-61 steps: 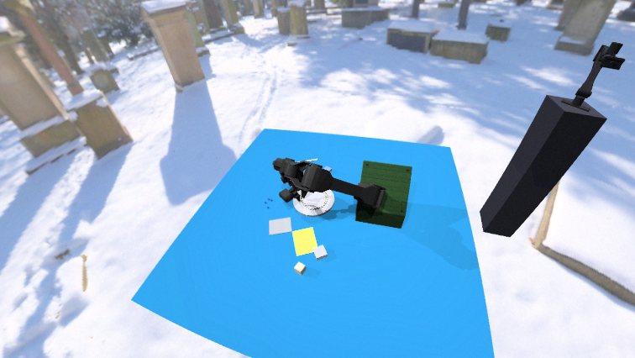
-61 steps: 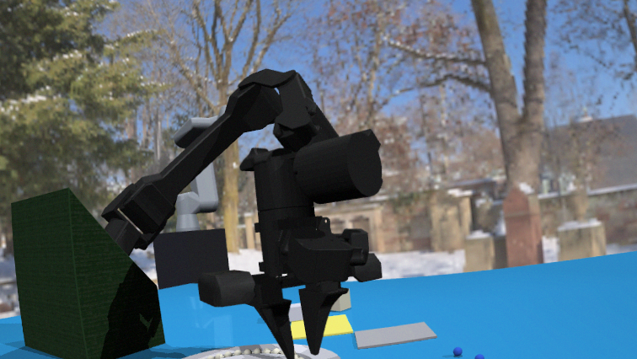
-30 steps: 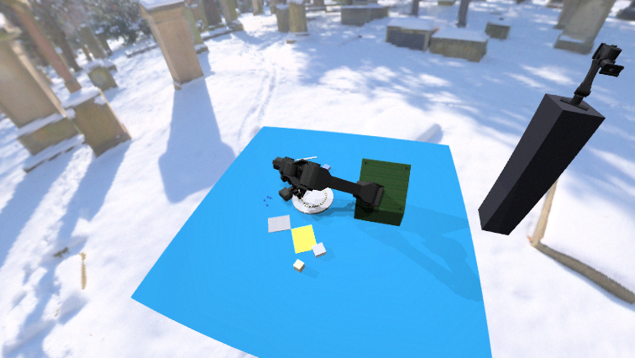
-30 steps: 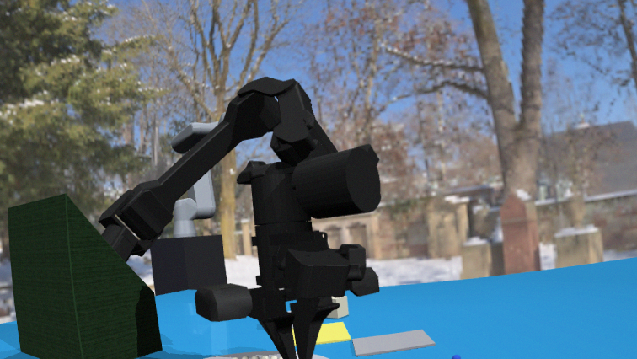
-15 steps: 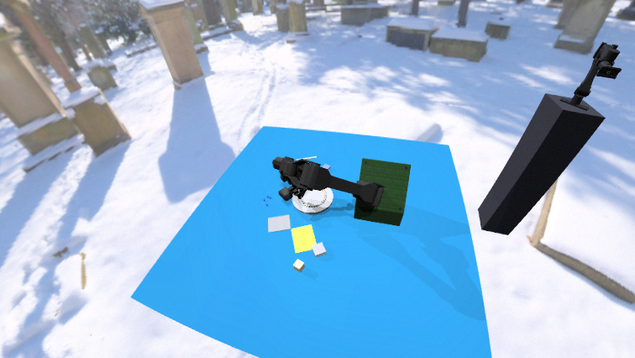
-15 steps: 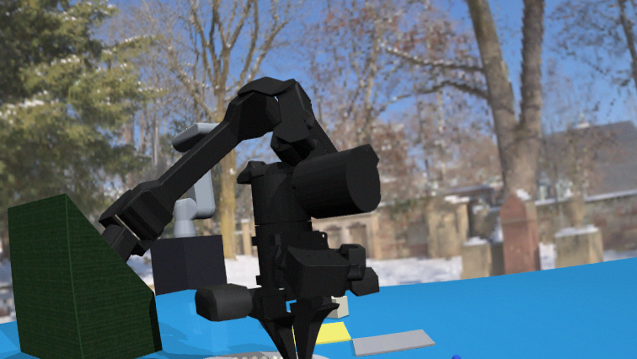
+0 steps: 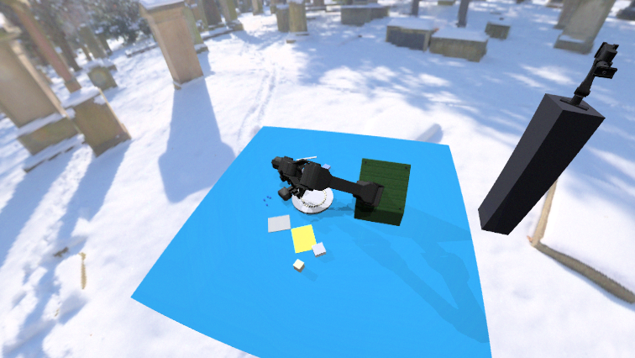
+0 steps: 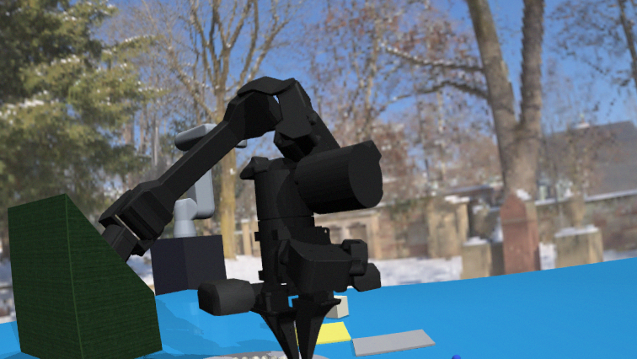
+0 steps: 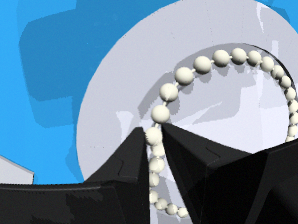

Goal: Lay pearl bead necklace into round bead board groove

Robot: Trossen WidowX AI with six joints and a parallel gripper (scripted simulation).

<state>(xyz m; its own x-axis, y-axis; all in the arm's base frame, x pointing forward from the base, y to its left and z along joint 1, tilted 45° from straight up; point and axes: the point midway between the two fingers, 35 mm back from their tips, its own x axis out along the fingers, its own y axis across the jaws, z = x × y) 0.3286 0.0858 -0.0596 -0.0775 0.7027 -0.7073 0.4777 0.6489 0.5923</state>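
My gripper tip is now 50 mm past the round white bead board, 30 mm to the left of it and 10 mm above it. Round my gripper tip: yellow tile (190 mm to the left, 100 mm behind, 20 mm below); then red object (140 mm to the right, 60 mm ahead, 10 mm below); then grey tile (160 mm to the left, 40 mm ahead, 20 mm below).
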